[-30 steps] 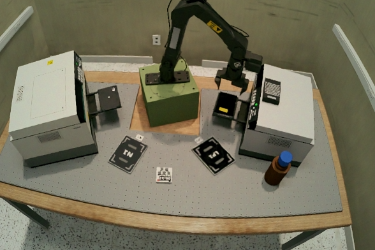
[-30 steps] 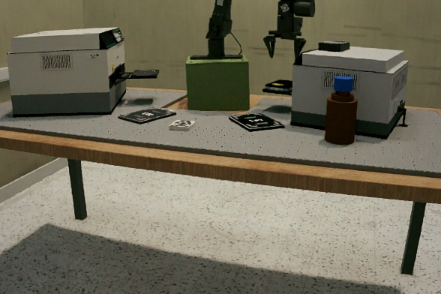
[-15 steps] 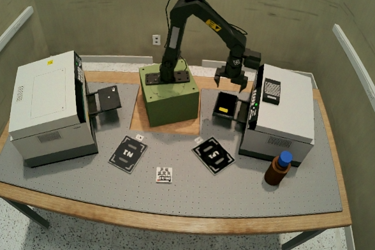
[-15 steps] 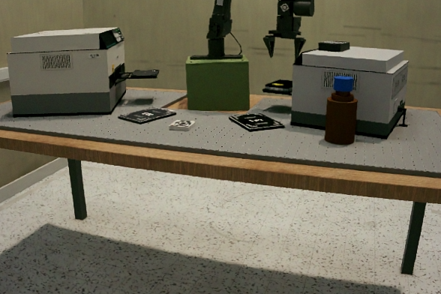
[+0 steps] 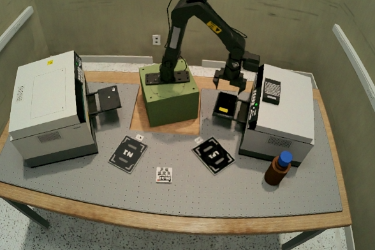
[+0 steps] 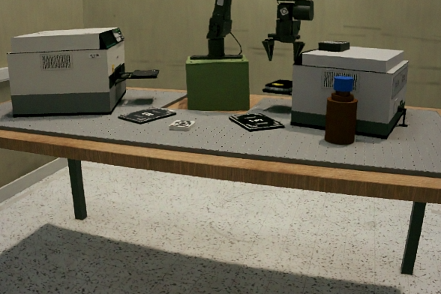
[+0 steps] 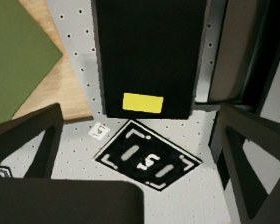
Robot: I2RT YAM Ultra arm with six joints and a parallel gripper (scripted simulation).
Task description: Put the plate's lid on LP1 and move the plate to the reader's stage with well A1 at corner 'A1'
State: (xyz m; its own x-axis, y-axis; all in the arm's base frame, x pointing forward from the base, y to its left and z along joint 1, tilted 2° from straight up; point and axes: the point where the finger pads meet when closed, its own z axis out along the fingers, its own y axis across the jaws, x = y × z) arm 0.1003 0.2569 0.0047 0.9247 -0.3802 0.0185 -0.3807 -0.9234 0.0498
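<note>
The lid is 10 mm to the left of my hand and 90 mm below it. From my hand the other things lie so: clear well plate (10 mm to the left, 90 mm below).
</note>
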